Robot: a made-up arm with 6 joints. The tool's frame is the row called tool.
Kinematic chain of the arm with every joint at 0, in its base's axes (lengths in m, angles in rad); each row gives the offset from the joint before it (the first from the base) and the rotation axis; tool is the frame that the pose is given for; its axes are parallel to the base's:
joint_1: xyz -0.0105 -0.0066 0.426 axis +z
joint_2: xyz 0.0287 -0.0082 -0.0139 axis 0.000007 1 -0.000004
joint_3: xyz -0.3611 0.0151 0.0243 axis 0.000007 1 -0.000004
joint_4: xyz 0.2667 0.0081 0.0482 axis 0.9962 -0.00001 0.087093
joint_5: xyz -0.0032 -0.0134 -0.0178 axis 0.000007 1 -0.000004
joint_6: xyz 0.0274 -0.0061 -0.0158 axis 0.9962 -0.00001 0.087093
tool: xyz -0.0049 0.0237 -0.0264
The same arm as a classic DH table. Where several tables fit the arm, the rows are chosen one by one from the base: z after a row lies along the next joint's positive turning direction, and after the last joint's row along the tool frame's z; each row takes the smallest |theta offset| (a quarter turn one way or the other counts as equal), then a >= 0, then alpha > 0; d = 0 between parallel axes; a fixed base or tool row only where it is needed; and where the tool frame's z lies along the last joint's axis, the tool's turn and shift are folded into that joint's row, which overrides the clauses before.
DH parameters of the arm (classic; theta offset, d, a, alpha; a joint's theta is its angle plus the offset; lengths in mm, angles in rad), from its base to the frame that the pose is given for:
base (fixed): 0.5612 0 -12.4 0
joint_1: -0.5612 412.1 28.7 -1.5708
joint_2: 0.0672 0 -361.9 0
joint_3: 1.4164 15 -24.8 1.5708
joint_4: 0 265.1 17.5 -1.5708
joint_5: 0 -19.5 18.1 1.5708
joint_6: 1.5708 21 23.7 -1.4836
tool (fixed): -1.5708 -26 0 0

